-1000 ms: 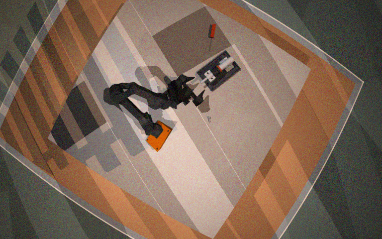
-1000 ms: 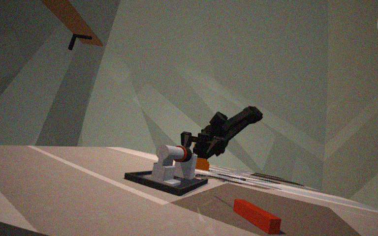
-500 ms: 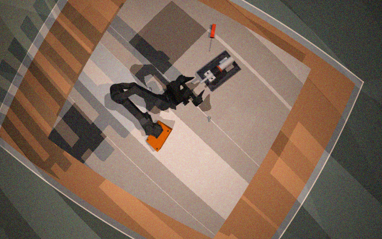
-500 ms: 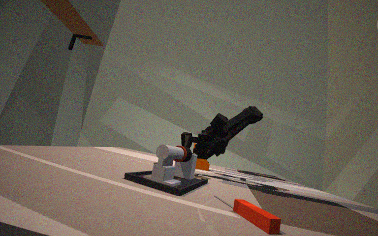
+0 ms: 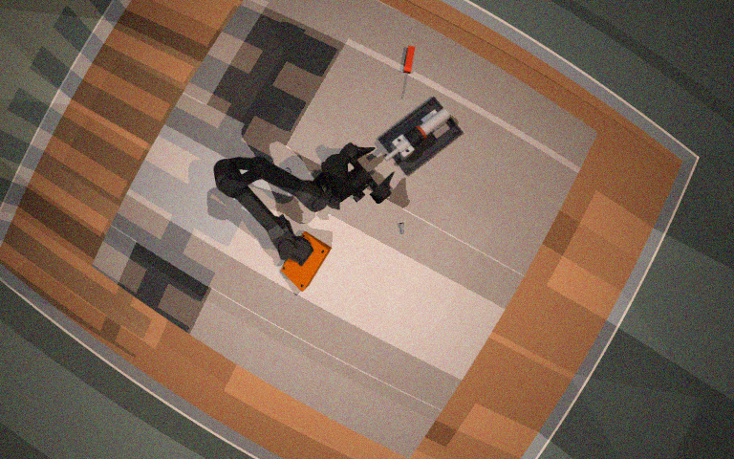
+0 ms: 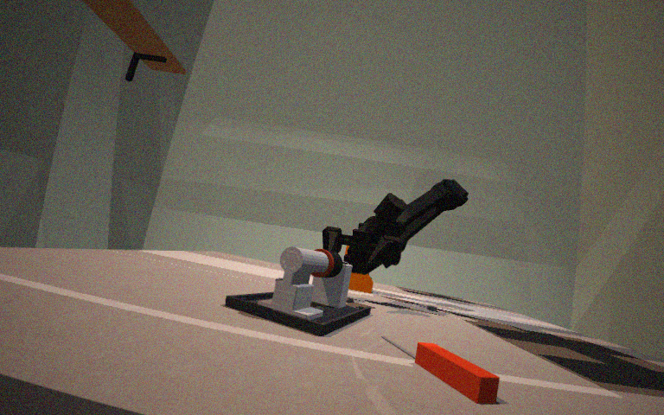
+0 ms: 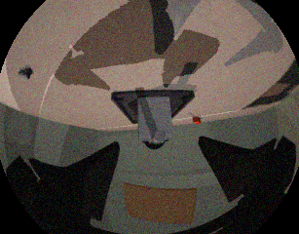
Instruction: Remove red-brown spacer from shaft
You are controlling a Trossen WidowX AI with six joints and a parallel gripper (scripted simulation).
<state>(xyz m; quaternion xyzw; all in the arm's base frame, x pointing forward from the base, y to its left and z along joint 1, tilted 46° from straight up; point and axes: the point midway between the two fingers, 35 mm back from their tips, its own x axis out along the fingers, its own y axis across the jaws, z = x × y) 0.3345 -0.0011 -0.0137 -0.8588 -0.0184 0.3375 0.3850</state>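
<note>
Now: the light shaft 11 cm ahead of my gripper tip, 3 cm to the right of it and 1 cm below it. Round my gripper tip: small grey piece: 12 cm behind, 17 cm to the right, 8 cm below; then dark spacer: 13 cm ahead, 3 cm to the right, 1 cm below; then red-brown spacer: 14 cm ahead, 3 cm to the right, 1 cm below.
</note>
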